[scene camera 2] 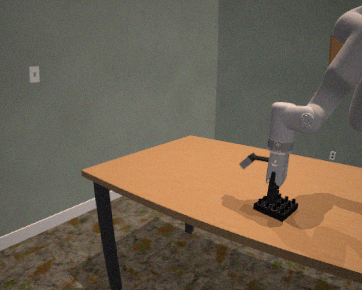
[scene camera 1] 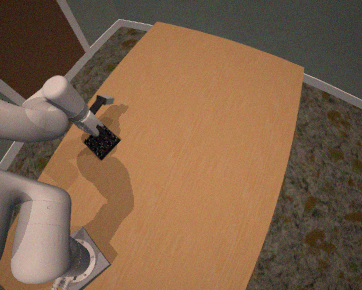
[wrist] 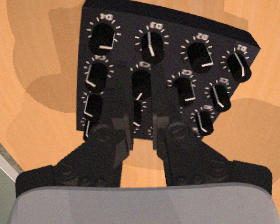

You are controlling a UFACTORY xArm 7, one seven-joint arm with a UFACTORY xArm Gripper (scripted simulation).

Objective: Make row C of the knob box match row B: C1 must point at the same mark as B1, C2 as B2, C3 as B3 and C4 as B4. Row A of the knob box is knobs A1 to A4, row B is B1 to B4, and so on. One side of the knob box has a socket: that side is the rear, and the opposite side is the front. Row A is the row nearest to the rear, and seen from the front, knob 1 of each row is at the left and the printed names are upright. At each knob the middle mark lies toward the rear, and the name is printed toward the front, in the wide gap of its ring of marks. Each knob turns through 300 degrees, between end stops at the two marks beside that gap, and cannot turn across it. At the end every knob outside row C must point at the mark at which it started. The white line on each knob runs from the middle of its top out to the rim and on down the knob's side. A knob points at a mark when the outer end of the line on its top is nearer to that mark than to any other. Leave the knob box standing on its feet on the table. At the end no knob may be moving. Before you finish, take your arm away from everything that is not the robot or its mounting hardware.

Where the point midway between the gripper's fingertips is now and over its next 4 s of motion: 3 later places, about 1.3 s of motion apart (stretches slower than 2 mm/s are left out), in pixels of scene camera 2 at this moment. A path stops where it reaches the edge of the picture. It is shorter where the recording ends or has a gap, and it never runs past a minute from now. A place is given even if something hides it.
My gripper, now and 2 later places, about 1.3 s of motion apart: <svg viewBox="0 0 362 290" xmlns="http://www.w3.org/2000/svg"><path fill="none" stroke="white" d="M271 201L273 190L279 153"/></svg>
